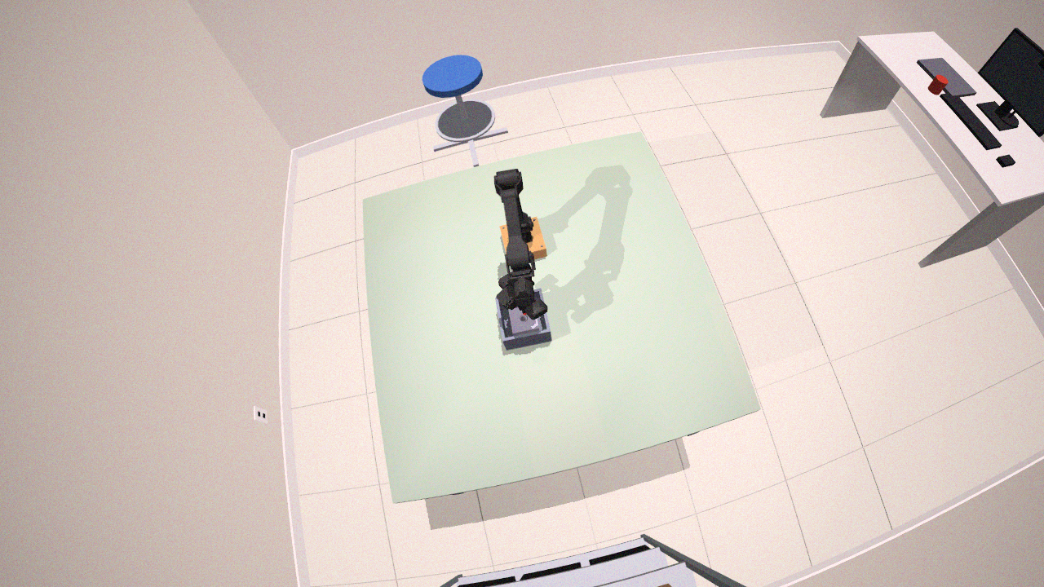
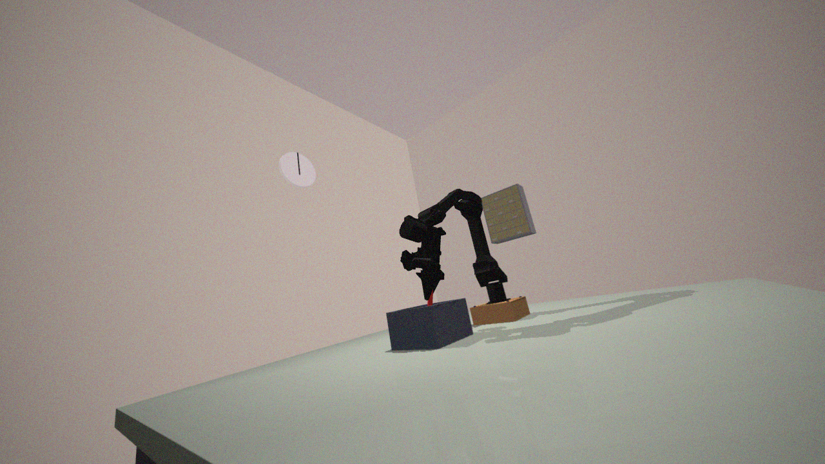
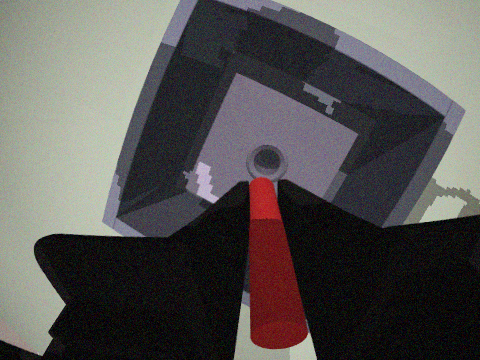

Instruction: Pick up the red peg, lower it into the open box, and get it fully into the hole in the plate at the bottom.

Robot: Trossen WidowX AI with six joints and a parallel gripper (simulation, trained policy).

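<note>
The red peg lies 20 mm above my gripper tip, 10 mm to the left of it and 10 mm behind it. The rest, counted from my gripper tip: dark box 80 mm below; pale plate 60 mm below.
</note>
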